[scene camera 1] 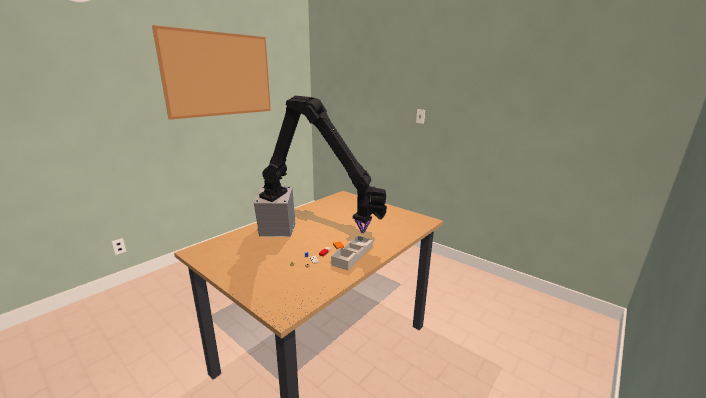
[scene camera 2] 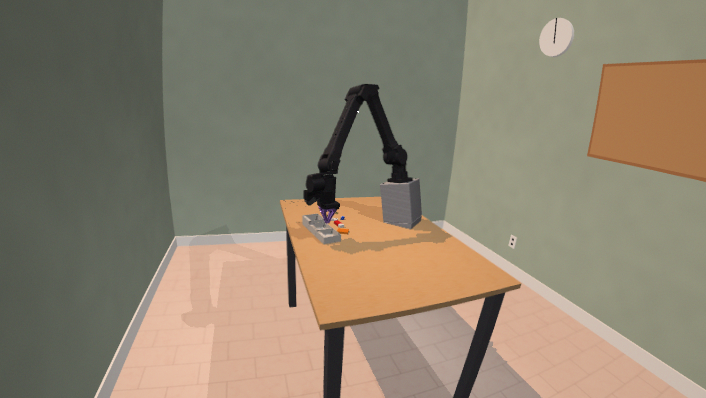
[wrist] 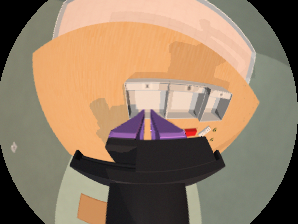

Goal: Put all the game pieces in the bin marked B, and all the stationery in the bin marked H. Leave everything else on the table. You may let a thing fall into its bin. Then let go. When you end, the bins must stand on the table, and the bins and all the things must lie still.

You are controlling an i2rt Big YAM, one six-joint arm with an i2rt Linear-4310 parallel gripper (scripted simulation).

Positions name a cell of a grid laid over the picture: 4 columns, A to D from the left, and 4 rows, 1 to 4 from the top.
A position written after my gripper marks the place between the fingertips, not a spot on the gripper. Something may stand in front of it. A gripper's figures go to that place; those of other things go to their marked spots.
Scene:
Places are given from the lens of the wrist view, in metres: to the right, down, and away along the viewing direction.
my gripper (wrist: B3): 0.00, 0.00, 0.13
grey bin row (wrist: C2): 0.10, -0.03, 0.19

